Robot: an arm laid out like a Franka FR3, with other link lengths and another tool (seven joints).
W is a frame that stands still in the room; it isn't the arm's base.
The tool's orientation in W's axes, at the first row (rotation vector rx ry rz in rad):
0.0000, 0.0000, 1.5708
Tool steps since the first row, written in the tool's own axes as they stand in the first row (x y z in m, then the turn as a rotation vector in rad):
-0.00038, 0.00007, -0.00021, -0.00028, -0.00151, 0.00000
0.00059, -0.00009, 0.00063, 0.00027, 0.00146, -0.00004
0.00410, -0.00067, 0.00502, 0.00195, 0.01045, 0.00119
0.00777, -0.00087, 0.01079, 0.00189, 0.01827, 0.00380
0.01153, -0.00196, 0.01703, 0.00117, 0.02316, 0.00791
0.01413, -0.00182, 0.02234, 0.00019, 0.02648, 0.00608
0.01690, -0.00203, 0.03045, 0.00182, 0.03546, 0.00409
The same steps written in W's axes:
-0.00007, -0.00038, -0.00021, 0.00151, -0.00028, 0.00000
0.00009, 0.00059, 0.00063, -0.00146, 0.00027, -0.00004
0.00067, 0.00410, 0.00502, -0.01045, 0.00195, 0.00119
0.00087, 0.00777, 0.01079, -0.01827, 0.00189, 0.00380
0.00196, 0.01153, 0.01703, -0.02316, 0.00117, 0.00791
0.00182, 0.01413, 0.02234, -0.02648, 0.00019, 0.00608
0.00203, 0.01690, 0.03045, -0.03546, 0.00182, 0.00409

